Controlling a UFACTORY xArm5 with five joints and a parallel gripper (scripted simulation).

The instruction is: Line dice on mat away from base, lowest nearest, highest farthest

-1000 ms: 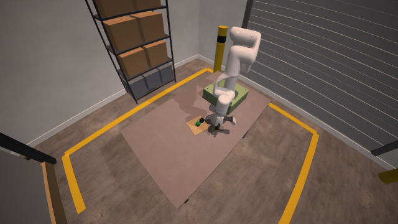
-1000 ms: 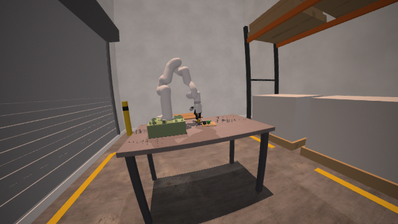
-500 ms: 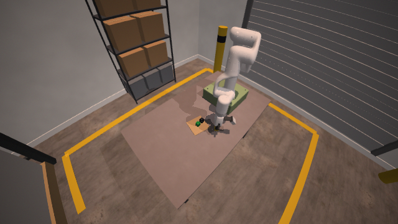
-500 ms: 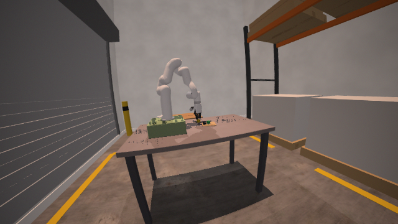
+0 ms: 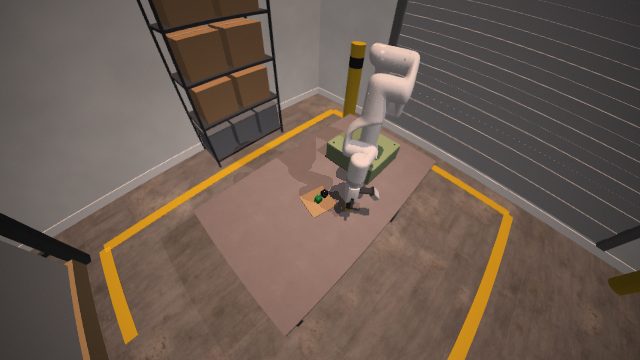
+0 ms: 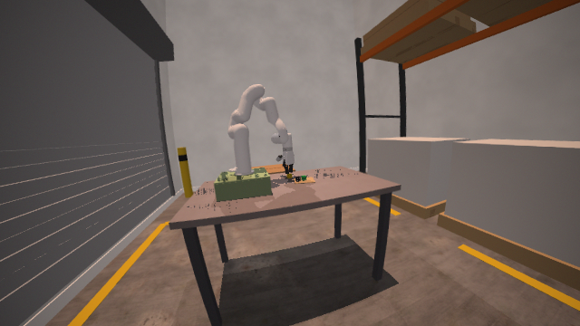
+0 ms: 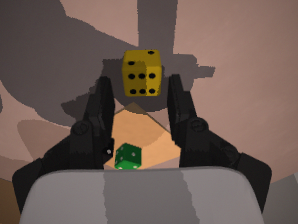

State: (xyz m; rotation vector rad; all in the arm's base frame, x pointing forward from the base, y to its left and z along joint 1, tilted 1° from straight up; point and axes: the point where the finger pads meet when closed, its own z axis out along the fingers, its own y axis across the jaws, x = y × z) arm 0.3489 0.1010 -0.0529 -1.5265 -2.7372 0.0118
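My gripper is now 4 cm above the yellow die. Round my hand: green die: 14 cm to the right, 6 cm ahead, 4 cm below; then orange mat: 14 cm to the right, 6 cm ahead, 5 cm below; then black die: 13 cm to the right, 4 cm below, 1 cm ahead.
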